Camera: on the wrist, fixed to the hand. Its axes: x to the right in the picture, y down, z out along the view.
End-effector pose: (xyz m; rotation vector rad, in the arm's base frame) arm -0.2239 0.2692 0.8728 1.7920 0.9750 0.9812
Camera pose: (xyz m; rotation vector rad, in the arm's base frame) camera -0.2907 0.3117 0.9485 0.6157 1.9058 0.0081
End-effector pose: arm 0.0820 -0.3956 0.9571 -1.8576 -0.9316 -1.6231
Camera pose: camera 0.0515 -0.4894 1.0049 0.6614 2.0507 1.7246
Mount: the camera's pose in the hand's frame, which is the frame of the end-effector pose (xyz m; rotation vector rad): 0.0295 0.0400 -0.0977 0.0811 0.0688 -1.5058
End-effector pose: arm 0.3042 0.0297 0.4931 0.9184 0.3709 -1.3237
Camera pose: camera 0.3741 0.0821 0.4269 0.6864 1.2000 -2.6626
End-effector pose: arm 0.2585 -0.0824 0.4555 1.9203 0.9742 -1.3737
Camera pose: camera 0.3492 -0.0209 0.4586 -0.8523 -2.1146 1.5943
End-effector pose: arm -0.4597 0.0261 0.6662 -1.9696 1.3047 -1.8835
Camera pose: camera -0.5676 0.0273 0.6853 1.9154 0.3892 1.3604
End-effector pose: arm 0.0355 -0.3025 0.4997 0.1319 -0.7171 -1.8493
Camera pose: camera 0.0971 -0.3776 0.4489 -0.8480 0.5640 2.6987
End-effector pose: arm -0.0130 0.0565 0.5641 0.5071 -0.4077 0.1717
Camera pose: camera 0.0362 0.1419 0.5161 0.7672 0.1247 -1.2463
